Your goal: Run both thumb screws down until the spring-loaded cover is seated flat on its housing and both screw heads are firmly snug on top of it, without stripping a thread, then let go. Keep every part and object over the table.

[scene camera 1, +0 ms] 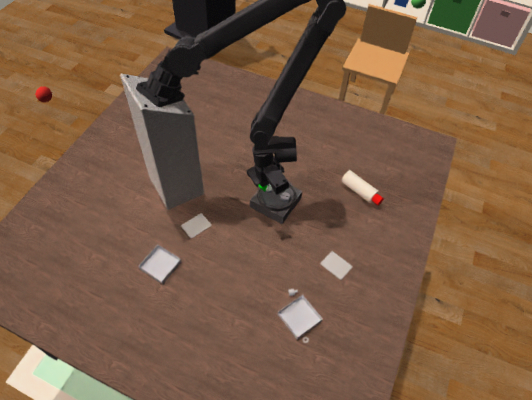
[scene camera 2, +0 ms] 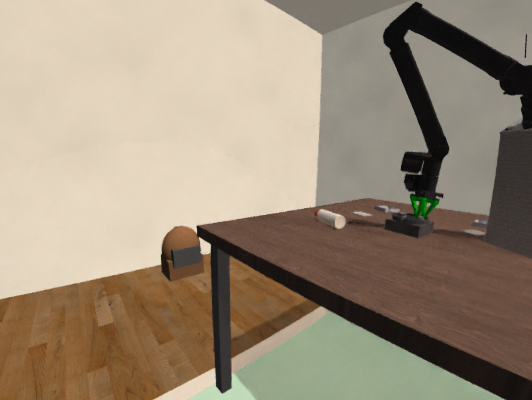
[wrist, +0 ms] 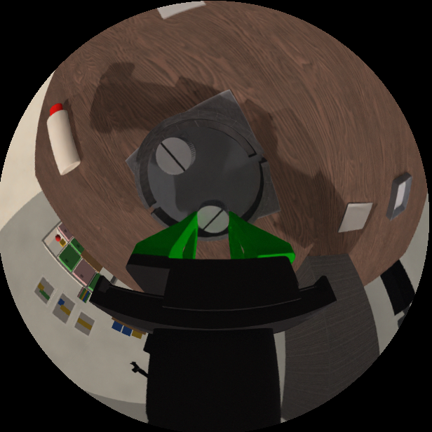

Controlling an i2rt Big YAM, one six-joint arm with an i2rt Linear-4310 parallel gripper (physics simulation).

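Where they show: gripper, fingertip midpoint: [scene camera 1: 268, 187] [scene camera 2: 419, 218]; arm's base at its link origin: [scene camera 1: 159, 94].
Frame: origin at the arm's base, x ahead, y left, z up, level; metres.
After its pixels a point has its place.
The dark square housing [scene camera 1: 270, 209] {x 0.331, y 0.074, z -0.352 m} [scene camera 2: 407, 228] {x 0.287, y 0.196, z -0.374 m} [wrist: 231, 106] stands on the table. Its round dark cover [wrist: 215, 170] sits in the housing's ring; whether it is fully flat is hard to tell. One slotted grey thumb screw [scene camera 1: 285, 196] {x 0.346, y 0.135, z -0.337 m} [wrist: 175, 156] stands free on the cover, its knurled side showing. The other slotted thumb screw [wrist: 213, 219] is at the cover's near edge in the wrist view. My gripper [scene camera 1: 266, 188] {x 0.279, y 0.134, z -0.343 m} [scene camera 2: 423, 216] {x 0.279, y 0.134, z -0.343 m} [wrist: 212, 216] points down with its green fingers shut on this second screw's head, one finger on each side. The screws' shafts are hidden.
A white bottle [scene camera 1: 361, 187] {x 0.524, y 0.328, z -0.353 m} [scene camera 2: 331, 219] {x 0.478, y 0.375, z -0.366 m} [wrist: 64, 142] with a red cap lies beside the housing. Two shallow trays [scene camera 1: 160, 264] {x 0.161, y -0.263, z -0.398 m} [scene camera 1: 300, 317] {x 0.595, y -0.153, z -0.397 m}, two pale flat squares [scene camera 1: 196, 225] {x 0.160, y -0.092, z -0.396 m} [scene camera 1: 336, 265] {x 0.596, y 0.050, z -0.396 m}, a small pale part [scene camera 1: 293, 292] {x 0.540, y -0.108, z -0.380 m} and a small ring [scene camera 1: 308, 340] {x 0.649, y -0.196, z -0.397 m} lie on the table. A grey pedestal [scene camera 1: 175, 155] {x 0.070, y -0.045, z -0.162 m} carries the arm.
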